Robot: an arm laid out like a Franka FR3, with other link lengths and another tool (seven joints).
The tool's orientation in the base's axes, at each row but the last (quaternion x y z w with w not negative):
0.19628 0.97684 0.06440 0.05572
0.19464 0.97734 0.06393 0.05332
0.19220 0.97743 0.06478 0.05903
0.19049 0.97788 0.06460 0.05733
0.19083 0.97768 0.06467 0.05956
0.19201 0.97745 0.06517 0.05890
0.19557 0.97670 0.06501 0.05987
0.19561 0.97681 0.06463 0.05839
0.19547 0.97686 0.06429 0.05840
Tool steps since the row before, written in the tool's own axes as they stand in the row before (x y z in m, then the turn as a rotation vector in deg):
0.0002 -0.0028 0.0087 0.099 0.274 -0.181
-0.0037 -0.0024 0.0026 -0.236 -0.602 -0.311
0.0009 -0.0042 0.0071 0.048 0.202 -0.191
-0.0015 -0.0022 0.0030 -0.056 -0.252 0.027
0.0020 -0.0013 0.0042 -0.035 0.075 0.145
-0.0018 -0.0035 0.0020 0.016 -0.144 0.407
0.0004 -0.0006 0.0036 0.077 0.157 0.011
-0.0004 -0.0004 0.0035 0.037 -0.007 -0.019
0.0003 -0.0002 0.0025 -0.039 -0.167 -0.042
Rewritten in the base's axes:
-0.0001 -0.0016 -0.0090 -0.012 0.270 0.211
0.0028 -0.0034 -0.0026 -0.048 -0.675 0.238
-0.0014 -0.0028 -0.0077 0.003 0.184 0.214
0.0010 -0.0023 -0.0031 -0.037 -0.250 -0.059
-0.0017 0.0000 -0.0045 0.080 0.071 -0.128
0.0006 -0.0037 -0.0023 -0.011 -0.083 -0.424
-0.0001 0.0000 -0.0037 -0.010 0.175 0.006
0.0007 -0.0002 -0.0035 -0.039 0.006 0.014
0.0000 0.0002 -0.0025 -0.033 -0.172 0.020

